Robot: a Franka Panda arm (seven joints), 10 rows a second.
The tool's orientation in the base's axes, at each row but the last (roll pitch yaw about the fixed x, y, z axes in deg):
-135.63 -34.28 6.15
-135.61 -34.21 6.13
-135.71 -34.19 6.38
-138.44 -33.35 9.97
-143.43 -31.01 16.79
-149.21 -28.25 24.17
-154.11 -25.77 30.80
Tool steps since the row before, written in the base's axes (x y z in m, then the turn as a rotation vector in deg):
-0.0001 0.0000 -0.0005 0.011 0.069 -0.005
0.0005 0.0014 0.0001 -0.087 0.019 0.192
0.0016 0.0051 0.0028 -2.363 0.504 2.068
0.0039 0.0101 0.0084 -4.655 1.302 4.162
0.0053 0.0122 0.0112 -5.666 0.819 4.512
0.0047 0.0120 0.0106 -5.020 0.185 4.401
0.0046 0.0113 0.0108 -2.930 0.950 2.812
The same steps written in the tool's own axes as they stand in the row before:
-0.0004 0.0002 0.0003 0.012 -0.038 0.057
0.0006 -0.0008 0.0011 0.038 -0.164 -0.128
0.0034 -0.0043 0.0026 -0.734 -2.641 -1.613
0.0093 -0.0096 0.0032 -1.353 -5.459 -3.009
0.0131 -0.0112 0.0019 -2.122 -5.841 -3.810
0.0131 -0.0103 0.0003 -1.885 -4.987 -4.023
0.0135 -0.0090 -0.0017 -0.606 -3.575 -2.061

